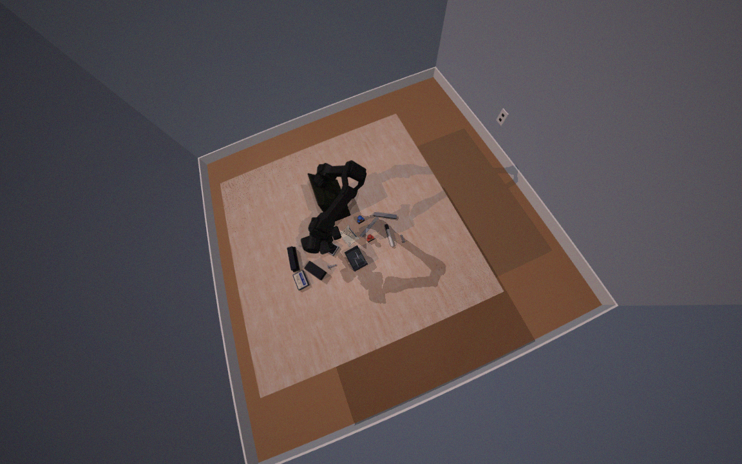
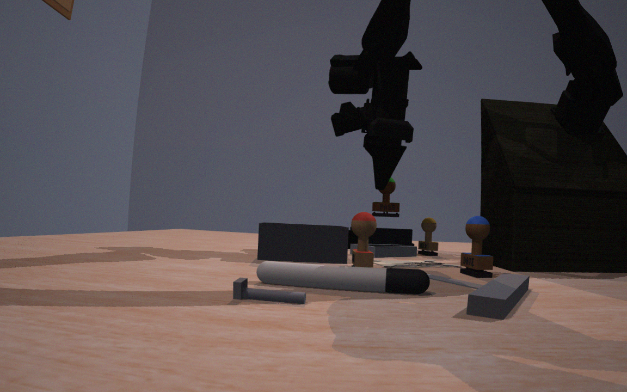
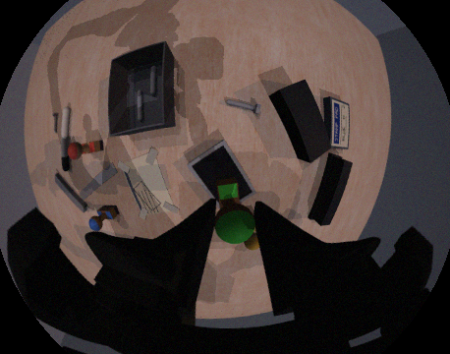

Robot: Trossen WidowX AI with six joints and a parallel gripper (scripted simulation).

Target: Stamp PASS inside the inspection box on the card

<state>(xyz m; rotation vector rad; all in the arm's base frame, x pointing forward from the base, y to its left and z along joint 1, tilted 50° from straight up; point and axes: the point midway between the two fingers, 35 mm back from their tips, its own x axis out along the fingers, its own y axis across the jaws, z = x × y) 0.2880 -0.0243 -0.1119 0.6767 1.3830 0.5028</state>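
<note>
The ink pad is 10 cm below my gripper tip and 1 cm behind it. From my gripper tip the other things lie so: yellow-topped stamp: 9 cm below, 9 cm behind, 4 cm to the right; green-topped pass stamp: 2 cm below, 1 cm behind; dark block: 11 cm to the right, 9 cm below, 8 cm ahead.
</note>
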